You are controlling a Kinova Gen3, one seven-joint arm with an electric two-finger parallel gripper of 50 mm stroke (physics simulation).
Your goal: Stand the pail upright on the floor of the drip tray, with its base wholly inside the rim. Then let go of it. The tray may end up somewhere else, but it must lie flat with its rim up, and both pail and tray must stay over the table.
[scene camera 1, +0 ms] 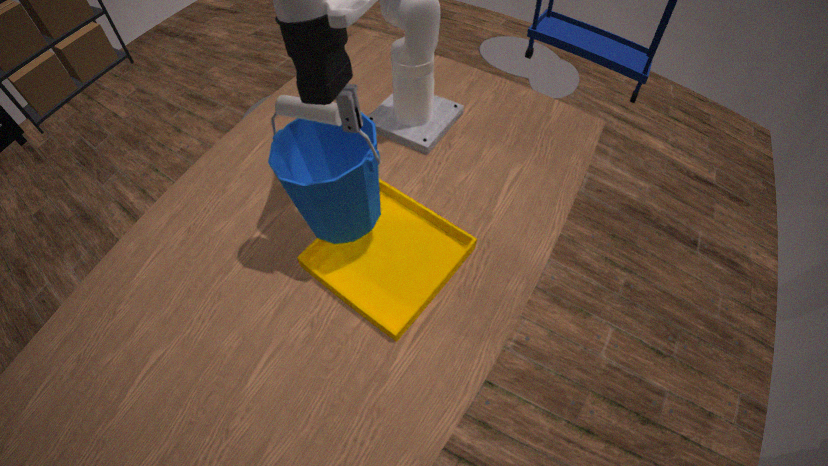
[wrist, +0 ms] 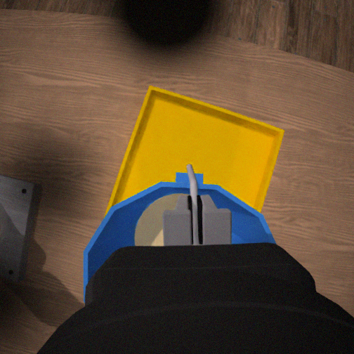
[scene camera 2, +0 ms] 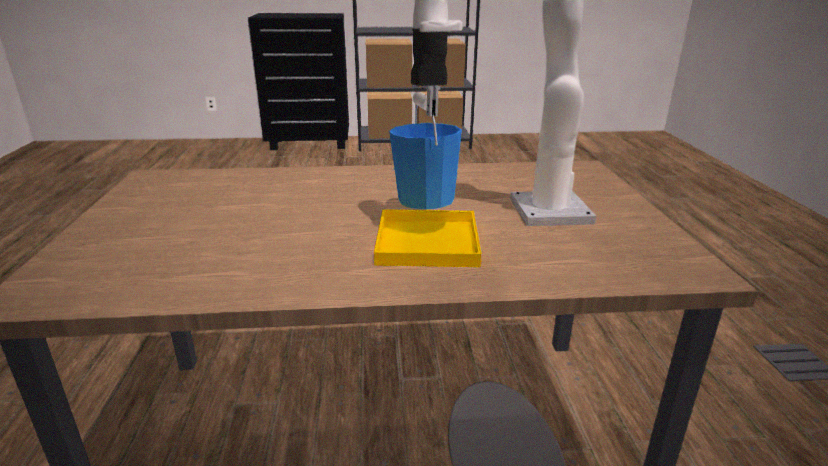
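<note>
The blue pail hangs roughly upright in the air, with its shadow on the table and on the tray. My gripper is shut on the pail's thin wire handle, above the pail's opening. The yellow drip tray lies flat with its rim up. In the wrist view the pail covers the tray's near part. In scene camera 2 the pail's base shows above and behind the tray's back rim. My wrist hides part of the pail in the wrist view.
The arm's grey base plate is bolted to the wooden table, to the right of the pail in scene camera 2. A black cabinet and a shelf rack stand behind the table.
</note>
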